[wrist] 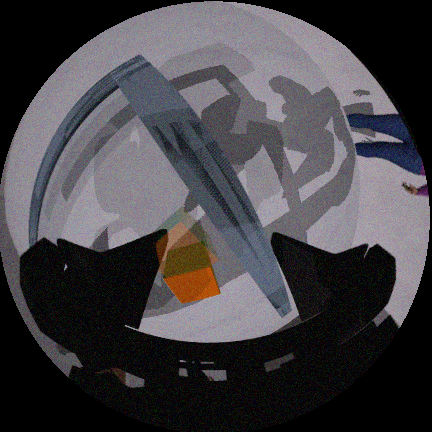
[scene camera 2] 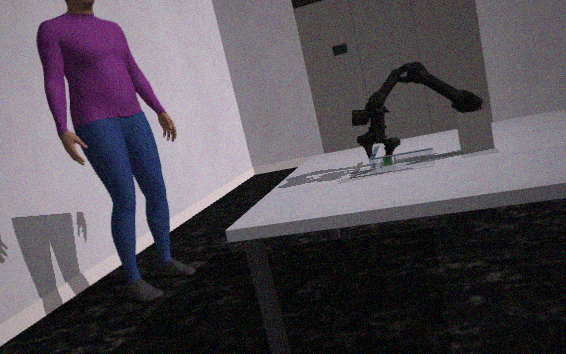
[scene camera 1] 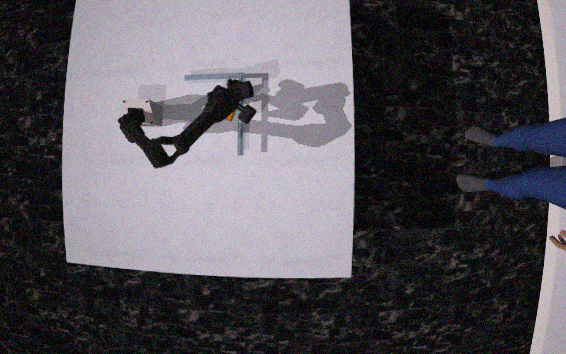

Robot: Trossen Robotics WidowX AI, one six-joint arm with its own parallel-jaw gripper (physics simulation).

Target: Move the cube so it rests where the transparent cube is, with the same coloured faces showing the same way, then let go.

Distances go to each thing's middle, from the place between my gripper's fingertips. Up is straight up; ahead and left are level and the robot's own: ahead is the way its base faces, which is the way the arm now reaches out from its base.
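There's the transparent cube (wrist: 183, 246), and my hand is 3 cm past it and 1 cm to the right of it. Going by their middles, the cube is the nearest to my hand of the things named here. Then there's the L-shaped bar (scene camera 2: 378, 164), which from my hand is 10 cm behind, 3 cm to the right and 1 cm above.
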